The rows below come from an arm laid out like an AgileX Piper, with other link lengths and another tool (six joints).
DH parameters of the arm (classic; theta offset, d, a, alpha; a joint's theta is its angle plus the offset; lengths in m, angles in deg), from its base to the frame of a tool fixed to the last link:
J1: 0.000 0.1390 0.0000 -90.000
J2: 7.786 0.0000 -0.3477 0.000
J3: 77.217 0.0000 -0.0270 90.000
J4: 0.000 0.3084 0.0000 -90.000
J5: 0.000 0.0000 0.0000 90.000
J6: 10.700 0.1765 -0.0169 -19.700
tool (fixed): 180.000 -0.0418 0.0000 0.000
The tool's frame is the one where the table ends.
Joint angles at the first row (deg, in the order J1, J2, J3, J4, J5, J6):
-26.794, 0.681, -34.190, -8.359, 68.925, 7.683
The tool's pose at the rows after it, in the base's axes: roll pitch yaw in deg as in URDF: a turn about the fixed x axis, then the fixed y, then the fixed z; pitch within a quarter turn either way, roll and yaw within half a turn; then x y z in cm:
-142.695, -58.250, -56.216, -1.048, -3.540, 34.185
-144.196, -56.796, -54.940, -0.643, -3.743, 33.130
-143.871, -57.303, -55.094, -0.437, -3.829, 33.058
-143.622, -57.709, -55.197, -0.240, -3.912, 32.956
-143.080, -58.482, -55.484, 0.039, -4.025, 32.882
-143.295, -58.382, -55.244, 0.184, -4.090, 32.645
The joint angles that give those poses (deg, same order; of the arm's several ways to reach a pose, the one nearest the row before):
-26.794, 0.681, -32.972, -8.360, 67.911, 7.585
-26.794, 0.680, -31.231, -8.359, 67.833, 7.585
-26.793, 0.680, -30.773, -8.359, 66.835, 7.585
-26.793, 0.681, -30.302, -8.361, 65.932, 7.586
-26.792, 0.680, -29.694, -8.361, 64.494, 7.586
-26.794, 0.681, -29.195, -8.359, 64.128, 7.559

